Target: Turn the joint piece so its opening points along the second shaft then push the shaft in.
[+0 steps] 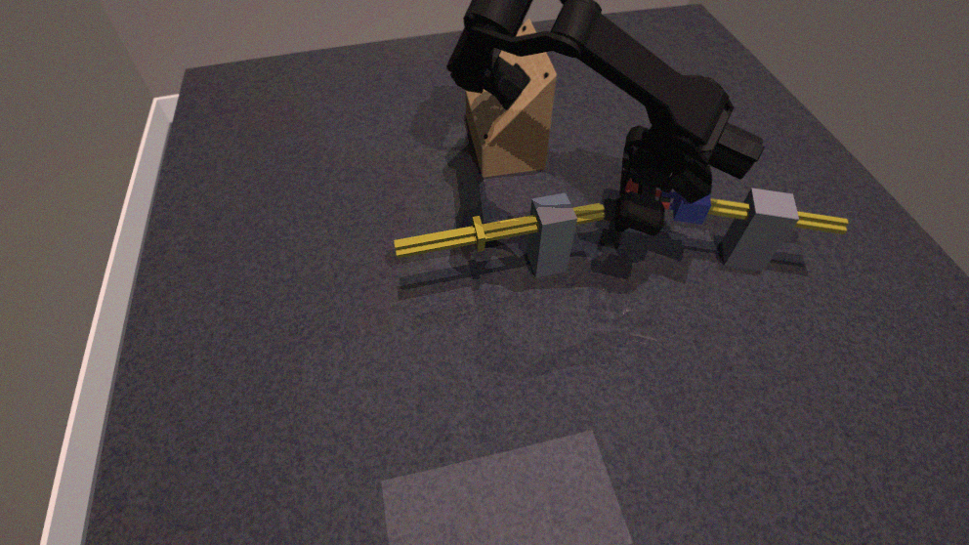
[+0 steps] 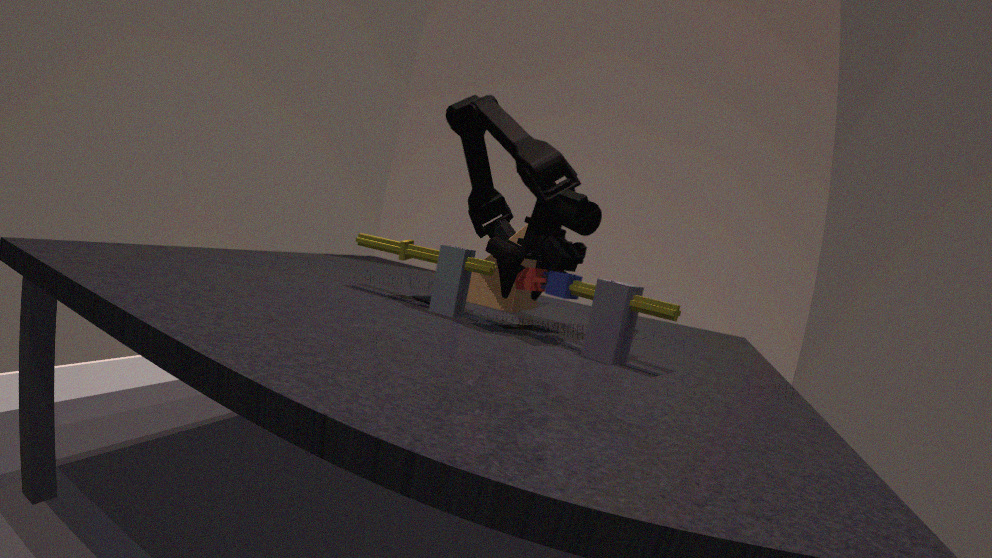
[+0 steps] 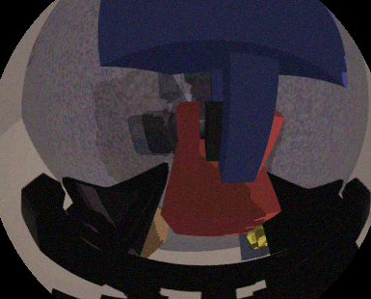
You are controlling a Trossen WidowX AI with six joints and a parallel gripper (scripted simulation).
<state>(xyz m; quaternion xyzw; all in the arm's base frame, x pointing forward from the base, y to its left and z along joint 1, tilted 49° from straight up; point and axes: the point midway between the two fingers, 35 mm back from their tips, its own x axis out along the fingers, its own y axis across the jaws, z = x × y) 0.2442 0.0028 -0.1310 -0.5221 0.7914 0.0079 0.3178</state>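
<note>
The red joint piece is 10 mm ahead of my gripper tip, 20 mm to the left of it and 40 mm above it.
</note>
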